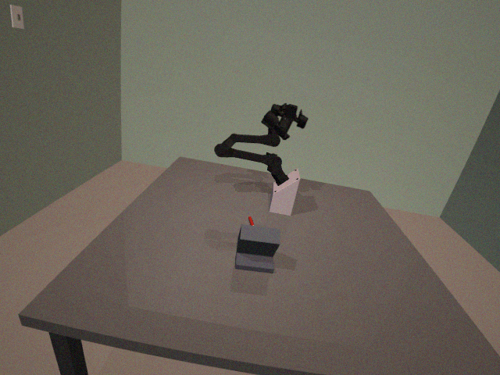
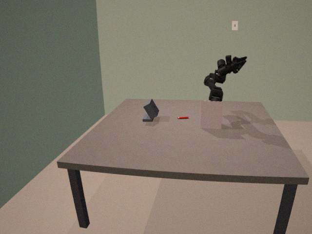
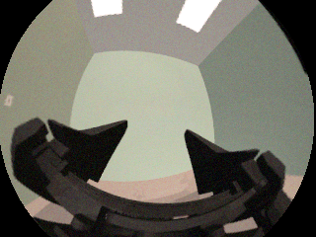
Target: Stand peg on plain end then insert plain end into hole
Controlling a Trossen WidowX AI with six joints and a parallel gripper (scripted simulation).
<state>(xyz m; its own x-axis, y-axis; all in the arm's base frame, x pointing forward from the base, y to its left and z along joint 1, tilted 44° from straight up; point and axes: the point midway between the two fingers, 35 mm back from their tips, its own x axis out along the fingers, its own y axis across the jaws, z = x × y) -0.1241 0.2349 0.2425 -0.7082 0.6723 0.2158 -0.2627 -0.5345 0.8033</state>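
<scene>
The red peg is 46 cm below my gripper tip, 43 cm ahead of it and 16 cm to the right of it. The rest, counted from my gripper tip: blue-grey sloped panel 65 cm ahead, 39 cm below, 16 cm to the right.
</scene>
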